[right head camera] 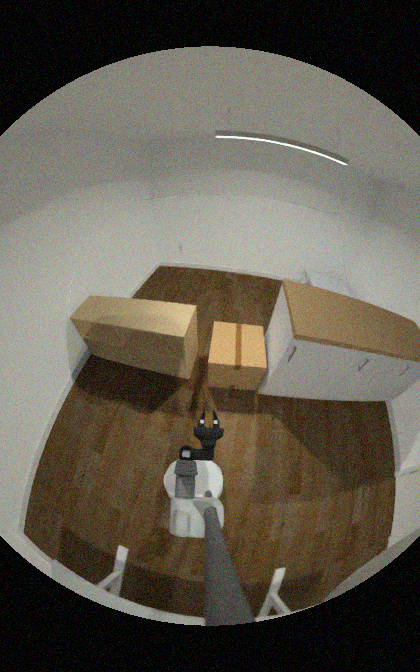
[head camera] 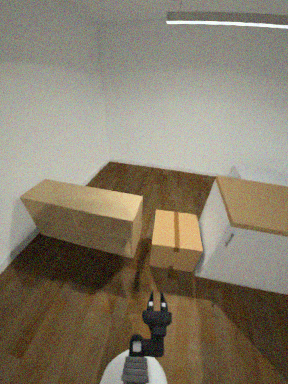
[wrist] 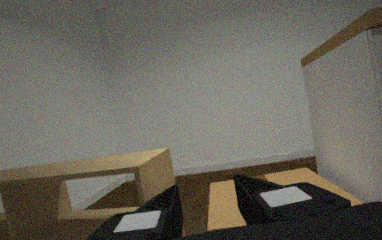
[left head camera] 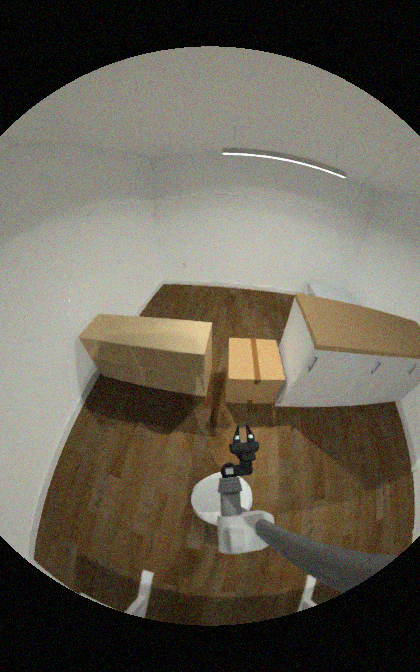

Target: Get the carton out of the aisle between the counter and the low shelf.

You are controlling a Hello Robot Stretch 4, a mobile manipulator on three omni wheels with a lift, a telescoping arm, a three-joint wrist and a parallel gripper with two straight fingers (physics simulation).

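Note:
A tan carton with a brown tape strip stands upright on the floor between the low shelf and the counter. It is close beside the counter's end panel, with a narrow strip of floor between it and the shelf. The low wooden shelf is on the left. The counter, white with a brown top, is on the right. My gripper is open and empty, on the near side of the carton and apart from it.
Walls stand behind and to the left of the shelf. White legs of furniture show at the bottom of both side head views. The counter's front has handles. A ceiling lamp hangs high above.

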